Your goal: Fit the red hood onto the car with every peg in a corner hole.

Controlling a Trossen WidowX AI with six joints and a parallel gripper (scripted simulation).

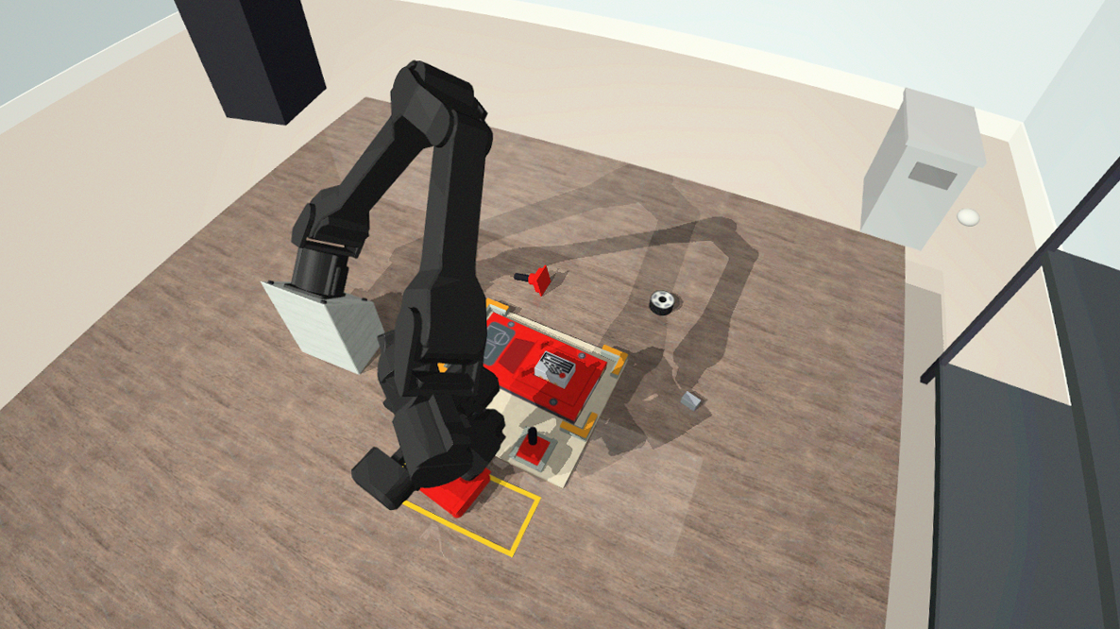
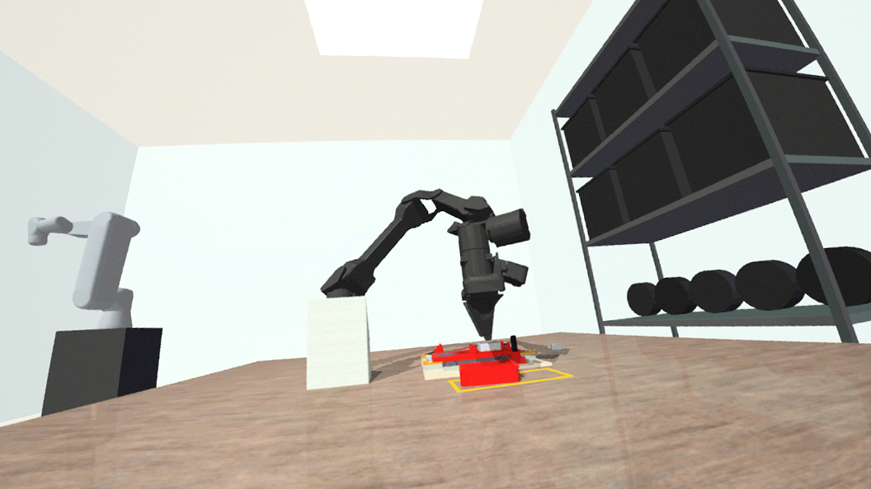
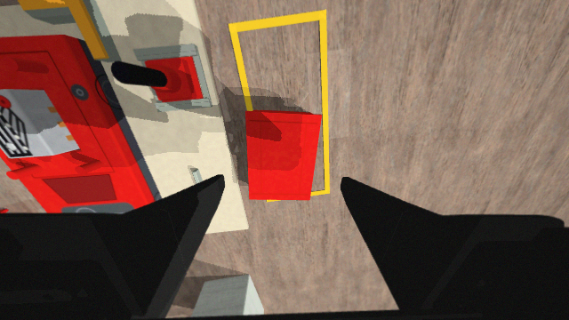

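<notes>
Now: gripper tip 5 cm above the red hood. From my gripper tip the other things lie so: grey engine block (9 cm ahead, 19 cm to the left, 4 cm below); then black-and-white wheel (23 cm ahead, 38 cm to the left, 6 cm below).
</notes>
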